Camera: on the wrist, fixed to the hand. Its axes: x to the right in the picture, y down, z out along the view.
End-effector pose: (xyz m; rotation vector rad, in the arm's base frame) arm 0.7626 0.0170 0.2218 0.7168 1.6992 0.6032
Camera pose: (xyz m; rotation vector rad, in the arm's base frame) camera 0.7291 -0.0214 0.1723 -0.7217 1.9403 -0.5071
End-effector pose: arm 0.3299 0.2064 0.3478 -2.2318 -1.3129 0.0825
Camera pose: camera 0.2896 0.2308 0.4010 -0.6277 -2.3639 -0.6442
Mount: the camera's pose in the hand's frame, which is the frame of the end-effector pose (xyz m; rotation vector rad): 0.0105 -0.0667 -0.0222 0.0884 0.2516 -1.5531
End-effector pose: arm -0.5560 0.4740 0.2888 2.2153 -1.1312 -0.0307
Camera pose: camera -0.4949 0.5063 0.2723 2.4983 0.8825 -0.3297
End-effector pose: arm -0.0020 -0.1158 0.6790 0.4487 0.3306 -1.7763
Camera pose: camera -0.0661 -0.0984 0.6536 -0.4259 -0.7890 2.7222
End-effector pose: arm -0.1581 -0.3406 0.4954 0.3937 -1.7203 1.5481
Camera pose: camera -0.1122 -0.3311 0.5489 1.1456 -0.6526 0.4410
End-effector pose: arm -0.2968 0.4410 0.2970 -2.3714 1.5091 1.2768
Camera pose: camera -0.2298 0.4582 0.2805 -2.4860 -0.4612 0.4451
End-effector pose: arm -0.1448 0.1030 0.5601 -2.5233 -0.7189 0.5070
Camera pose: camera -0.1526 0.1520 0.6110 -1.2292 -2.0440 -0.3246
